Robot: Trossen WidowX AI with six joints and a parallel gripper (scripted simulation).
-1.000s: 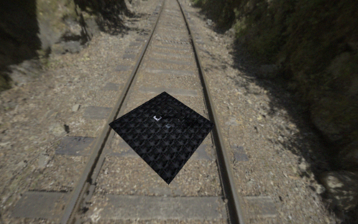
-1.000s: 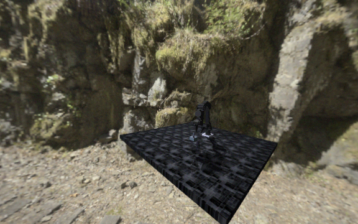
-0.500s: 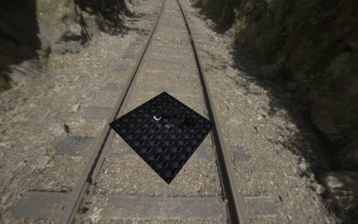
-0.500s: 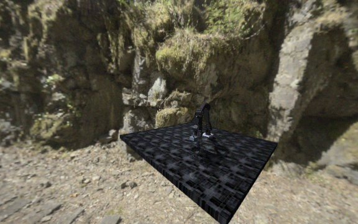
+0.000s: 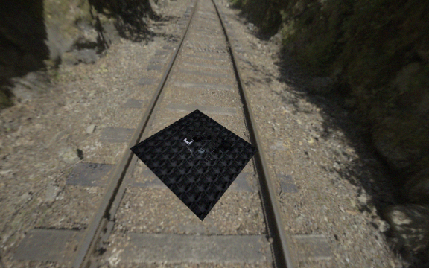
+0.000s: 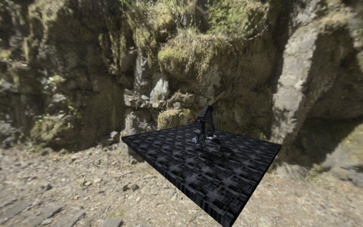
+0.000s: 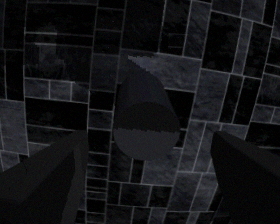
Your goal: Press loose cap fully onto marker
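My gripper tip is 3 cm above the cylindrical cap. Round my gripper tip: holder block (12 cm to the right, 10 cm behind, 4 cm below).
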